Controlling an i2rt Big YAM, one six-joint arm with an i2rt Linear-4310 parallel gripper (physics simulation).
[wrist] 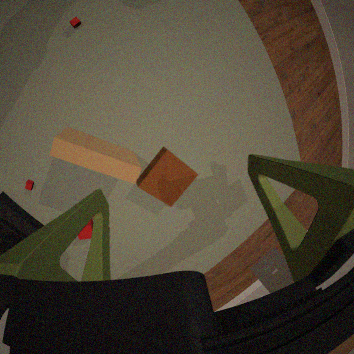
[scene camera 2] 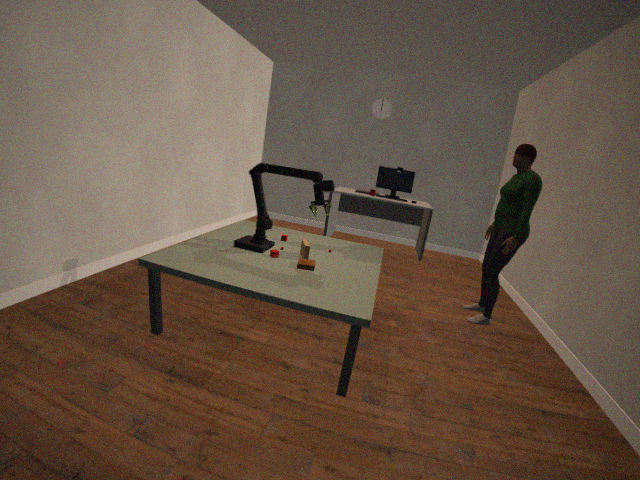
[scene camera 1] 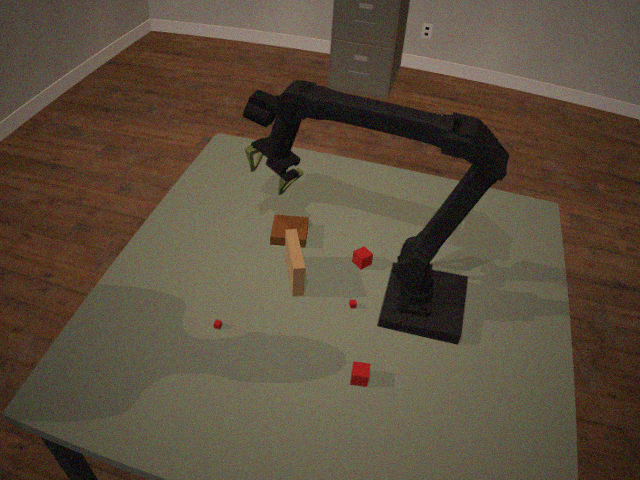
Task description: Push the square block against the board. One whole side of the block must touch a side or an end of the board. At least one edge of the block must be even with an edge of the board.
Labels:
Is the gripper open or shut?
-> Open.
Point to a tan board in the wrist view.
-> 72, 145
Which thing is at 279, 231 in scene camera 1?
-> A square block.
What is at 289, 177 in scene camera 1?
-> The gripper.

